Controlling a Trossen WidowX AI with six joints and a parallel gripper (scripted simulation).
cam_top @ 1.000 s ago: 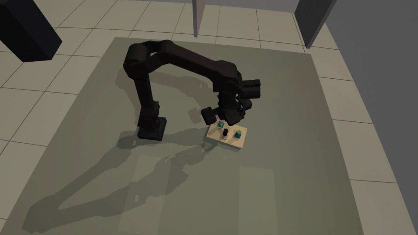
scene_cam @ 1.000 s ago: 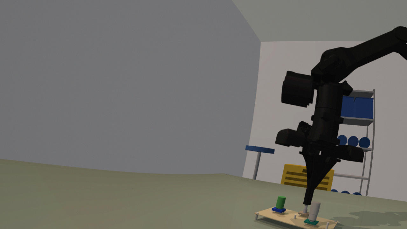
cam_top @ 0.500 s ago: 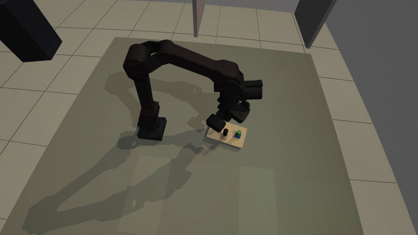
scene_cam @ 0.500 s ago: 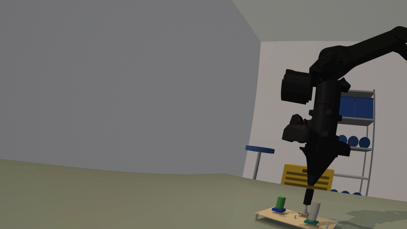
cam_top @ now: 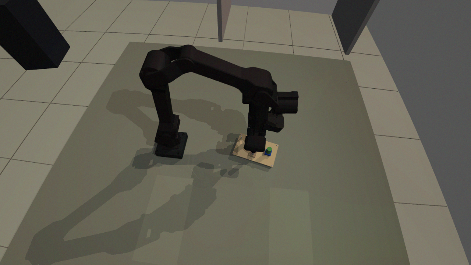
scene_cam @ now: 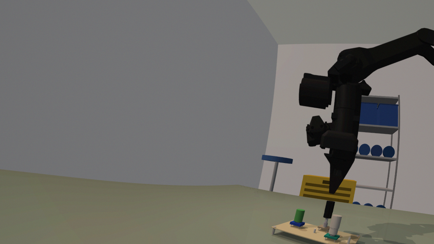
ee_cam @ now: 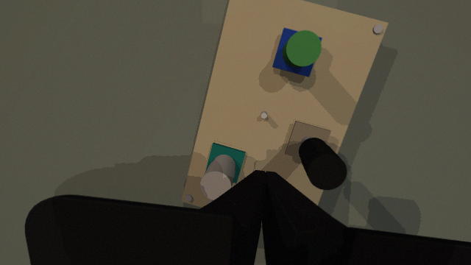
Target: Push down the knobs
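Right now my gripper tip is 4 cm above the black knob, 3 cm to the left of it and 1 cm past it. Also, from my gripper tip: white knob 5 cm below, 3 cm to the left, 1 cm behind.
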